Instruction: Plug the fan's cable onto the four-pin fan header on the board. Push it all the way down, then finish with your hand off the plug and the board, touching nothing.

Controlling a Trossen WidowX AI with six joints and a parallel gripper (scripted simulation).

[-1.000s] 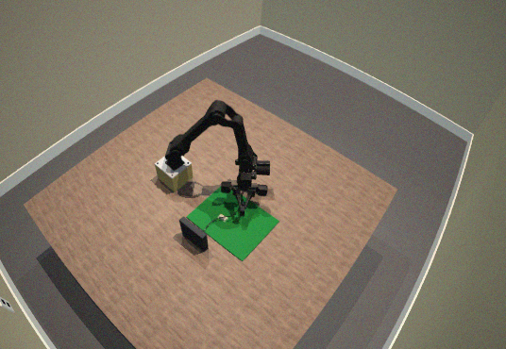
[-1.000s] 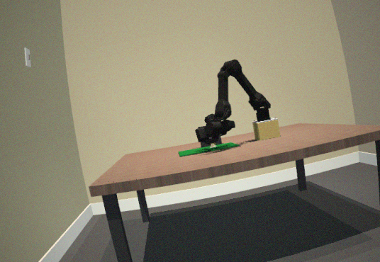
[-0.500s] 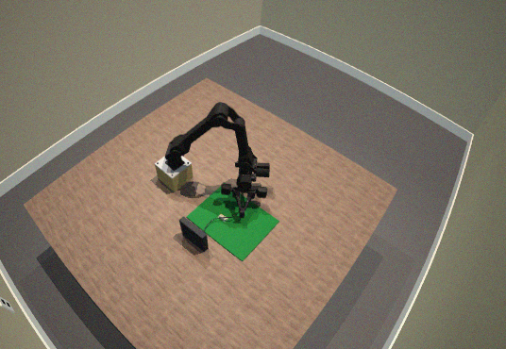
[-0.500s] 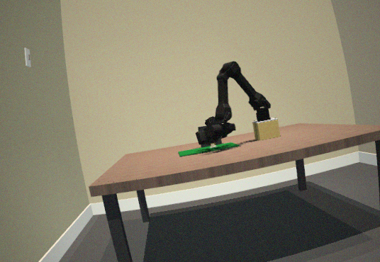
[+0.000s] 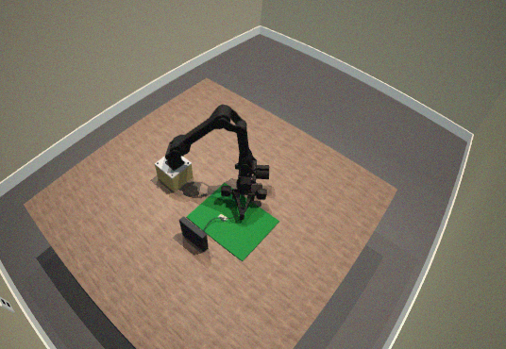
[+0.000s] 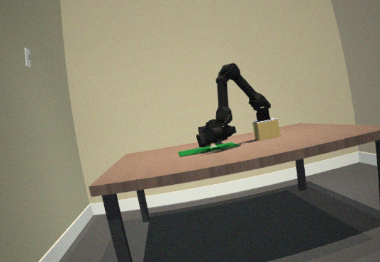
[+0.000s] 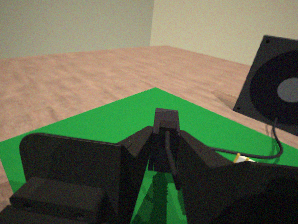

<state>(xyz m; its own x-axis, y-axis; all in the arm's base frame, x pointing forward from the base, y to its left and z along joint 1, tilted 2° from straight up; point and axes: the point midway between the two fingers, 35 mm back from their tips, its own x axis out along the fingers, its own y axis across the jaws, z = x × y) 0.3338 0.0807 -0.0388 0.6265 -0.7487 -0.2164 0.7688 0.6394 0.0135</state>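
Now: the green board 20 mm behind my gripper tip, 30 mm to the right of it and 60 mm below it. Round my gripper tip: white four-pin header: 50 mm behind, 60 mm to the right, 50 mm below; dark plug: 10 mm below; black fan: 60 mm behind, 210 mm to the right, 10 mm above.
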